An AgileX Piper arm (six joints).
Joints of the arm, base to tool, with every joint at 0 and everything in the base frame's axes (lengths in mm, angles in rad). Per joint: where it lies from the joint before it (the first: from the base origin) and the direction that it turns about. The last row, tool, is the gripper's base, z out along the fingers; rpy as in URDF.
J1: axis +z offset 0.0 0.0 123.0
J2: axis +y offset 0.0 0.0 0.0
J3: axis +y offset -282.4 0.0 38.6
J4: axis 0.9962 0 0.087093 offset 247.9 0.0 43.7
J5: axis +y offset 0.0 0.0 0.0
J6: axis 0.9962 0 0.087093 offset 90.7 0.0 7.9
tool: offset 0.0 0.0 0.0 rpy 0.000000 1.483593 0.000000
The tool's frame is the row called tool.
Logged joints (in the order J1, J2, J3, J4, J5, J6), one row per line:
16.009 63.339 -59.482 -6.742 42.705 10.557
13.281 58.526 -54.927 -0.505 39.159 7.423
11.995 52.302 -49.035 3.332 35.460 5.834
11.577 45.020 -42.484 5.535 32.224 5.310
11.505 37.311 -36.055 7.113 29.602 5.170
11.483 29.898 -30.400 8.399 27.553 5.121
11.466 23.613 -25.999 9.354 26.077 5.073
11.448 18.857 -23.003 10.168 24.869 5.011
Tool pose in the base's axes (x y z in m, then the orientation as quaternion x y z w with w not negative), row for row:
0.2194 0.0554 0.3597 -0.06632 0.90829 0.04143 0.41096
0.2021 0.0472 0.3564 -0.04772 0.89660 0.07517 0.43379
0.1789 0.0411 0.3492 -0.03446 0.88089 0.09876 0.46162
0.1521 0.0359 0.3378 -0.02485 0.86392 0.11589 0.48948
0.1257 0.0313 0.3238 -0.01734 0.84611 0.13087 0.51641
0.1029 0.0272 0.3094 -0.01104 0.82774 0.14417 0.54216
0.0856 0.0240 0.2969 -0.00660 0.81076 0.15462 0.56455
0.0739 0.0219 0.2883 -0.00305 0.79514 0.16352 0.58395
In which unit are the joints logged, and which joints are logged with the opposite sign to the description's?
The joints are logged in degrees. Opposite sign: none.
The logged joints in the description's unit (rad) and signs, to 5 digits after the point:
0.27941 1.10547 -1.03816 -0.11767 0.74534 0.18425
0.23180 1.02147 -0.95866 -0.00881 0.68345 0.12956
0.20935 0.91284 -0.85582 0.05815 0.61889 0.10182
0.20206 0.78575 -0.74149 0.09660 0.56241 0.09268
0.20080 0.65120 -0.62928 0.12415 0.51665 0.09023
0.20042 0.52182 -0.53058 0.14659 0.48089 0.08938
0.20012 0.41212 -0.45377 0.16326 0.45513 0.08854
0.19981 0.32912 -0.40148 0.17747 0.43405 0.08746

